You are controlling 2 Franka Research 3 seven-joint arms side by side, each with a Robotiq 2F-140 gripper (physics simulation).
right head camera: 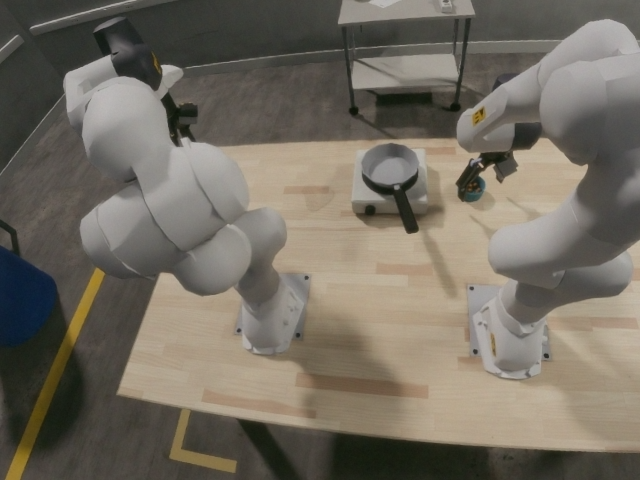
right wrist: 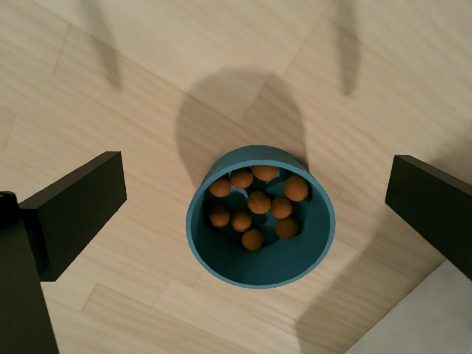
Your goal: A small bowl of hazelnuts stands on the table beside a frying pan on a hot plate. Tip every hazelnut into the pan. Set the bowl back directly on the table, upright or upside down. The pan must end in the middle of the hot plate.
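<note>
A small blue-green bowl (right head camera: pixel 474 195) (right wrist: pixel 261 267) stands upright on the table and holds several brown hazelnuts (right head camera: pixel 472 187) (right wrist: pixel 259 202). The frying pan (right head camera: pixel 390 166) sits on the white hot plate (right head camera: pixel 360 198), with its dark handle pointing toward the front and slightly right. My right gripper (right head camera: pixel 481 184) (right wrist: pixel 256 177) is open and empty above the bowl; in the right wrist view its fingers stand apart on either side of the bowl, touching neither side. My left gripper (right head camera: pixel 182 126) is empty and looks open, beyond the table's back left edge, partly hidden by my left arm.
The wooden table (right head camera: pixel 356 304) carries both arm bases. The hot plate stands left of the bowl, and its corner shows at the lower right of the right wrist view. A wheeled cart (right head camera: pixel 406 19) stands behind the table. A blue bin (right head camera: pixel 23 297) stands at the far left.
</note>
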